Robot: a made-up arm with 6 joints. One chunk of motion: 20 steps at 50 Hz.
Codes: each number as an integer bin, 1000 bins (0 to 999) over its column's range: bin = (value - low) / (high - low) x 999, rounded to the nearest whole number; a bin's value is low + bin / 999 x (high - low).
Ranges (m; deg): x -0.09..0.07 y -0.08..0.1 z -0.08..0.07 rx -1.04..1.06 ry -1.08..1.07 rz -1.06..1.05
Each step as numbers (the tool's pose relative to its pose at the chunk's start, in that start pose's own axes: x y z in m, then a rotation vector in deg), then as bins.
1 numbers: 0.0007 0.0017 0.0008 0.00 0.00 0.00
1 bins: 566 453 538 495 502 502
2 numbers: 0.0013 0.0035 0.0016 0.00 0.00 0.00
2 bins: 570 463 543 495 502 502
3 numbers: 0.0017 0.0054 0.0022 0.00 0.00 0.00
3 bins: 573 474 547 495 502 502
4 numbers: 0.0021 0.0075 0.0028 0.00 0.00 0.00
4 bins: 575 486 551 495 502 502
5 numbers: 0.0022 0.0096 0.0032 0.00 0.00 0.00
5 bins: 576 497 554 495 502 502
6 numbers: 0.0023 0.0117 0.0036 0.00 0.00 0.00
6 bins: 576 509 557 495 502 502
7 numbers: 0.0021 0.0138 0.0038 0.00 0.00 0.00
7 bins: 575 521 558 495 502 502
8 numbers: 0.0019 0.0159 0.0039 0.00 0.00 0.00
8 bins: 574 532 559 495 502 502
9 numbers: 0.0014 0.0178 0.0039 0.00 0.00 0.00
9 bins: 571 543 559 495 502 502
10 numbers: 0.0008 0.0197 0.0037 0.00 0.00 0.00
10 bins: 567 553 557 495 502 502
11 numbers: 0.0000 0.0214 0.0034 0.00 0.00 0.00
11 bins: 562 563 555 495 502 502
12 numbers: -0.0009 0.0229 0.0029 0.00 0.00 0.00
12 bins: 556 571 552 495 502 502
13 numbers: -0.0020 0.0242 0.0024 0.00 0.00 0.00
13 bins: 549 578 549 495 502 502
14 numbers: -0.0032 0.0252 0.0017 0.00 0.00 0.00
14 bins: 542 584 544 495 502 502
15 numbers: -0.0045 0.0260 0.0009 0.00 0.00 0.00
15 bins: 534 588 539 495 502 502
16 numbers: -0.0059 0.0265 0.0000 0.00 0.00 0.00
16 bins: 525 591 533 495 502 502
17 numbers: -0.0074 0.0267 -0.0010 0.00 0.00 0.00
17 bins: 516 592 526 495 502 502
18 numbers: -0.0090 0.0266 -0.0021 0.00 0.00 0.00
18 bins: 506 592 519 495 502 502
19 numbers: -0.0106 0.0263 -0.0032 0.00 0.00 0.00
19 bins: 496 590 511 495 502 502
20 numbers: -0.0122 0.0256 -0.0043 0.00 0.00 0.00
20 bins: 486 586 504 495 502 502
